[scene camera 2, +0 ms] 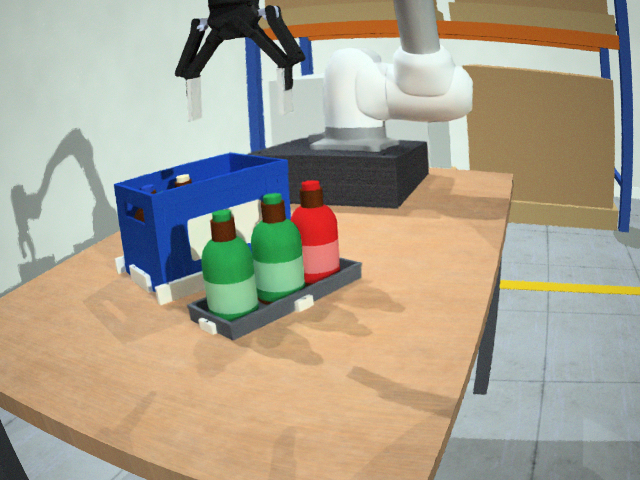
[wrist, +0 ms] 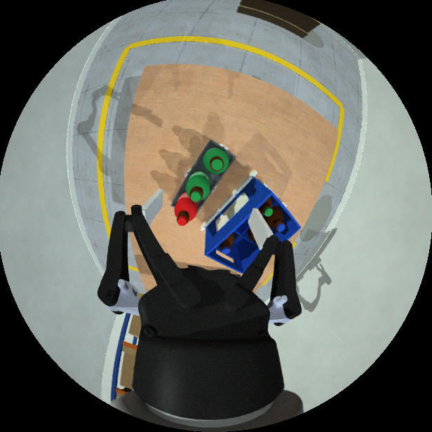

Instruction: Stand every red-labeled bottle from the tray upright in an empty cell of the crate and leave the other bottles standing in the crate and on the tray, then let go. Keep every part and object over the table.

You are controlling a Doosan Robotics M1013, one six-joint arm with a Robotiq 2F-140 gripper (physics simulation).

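Frame: origin at the arm's base, x ahead, y left, z up, level; centimetres.
Seen in the pictures: gripper, fingertip midpoint: [scene camera 2: 237,115]; arm's base, link origin: [scene camera 2: 356,146].
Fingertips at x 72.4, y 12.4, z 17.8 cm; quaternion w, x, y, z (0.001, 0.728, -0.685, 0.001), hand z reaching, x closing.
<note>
Pixels of each thing's top centre, then the offset from my fingertips to it. "spot": a spot on its surface instead. Level surfaces: height alone.
- red bottle, top centre: [scene camera 2: 310,182] dx -12.5, dy +4.2, dz -12.6 cm
- grey tray, surface spot: [scene camera 2: 234,330] spot: dx +10.0, dy +2.7, dz -27.2 cm
- blue crate, top centre: [scene camera 2: 216,174] dx -10.3, dy -11.9, dz -11.1 cm
- wooden table, surface height: dz -28.6 cm
A red bottle [scene camera 2: 316,232] [wrist: 185,208] with a red cap stands upright at the far end of the grey tray [scene camera 2: 234,330] [wrist: 174,200]. Two green bottles, the middle one [scene camera 2: 277,253] [wrist: 198,185] and the near one [scene camera 2: 228,273] [wrist: 216,160], stand in the same tray. The blue crate [scene camera 2: 173,245] [wrist: 214,251] stands beside the tray and holds several brown bottles with blue, green and white caps; its inside is partly hidden by a finger in the wrist view. My gripper [scene camera 2: 239,105] [wrist: 207,206] is open and empty, high above the crate and tray.
White blocks [scene camera 2: 303,302] sit against the tray, and others [scene camera 2: 163,293] against the crate's base. The robot's dark base block [scene camera 2: 351,178] stands behind the crate on the wooden table [scene camera 2: 413,289]. A shelf unit [scene camera 2: 624,129] stands behind the table.
</note>
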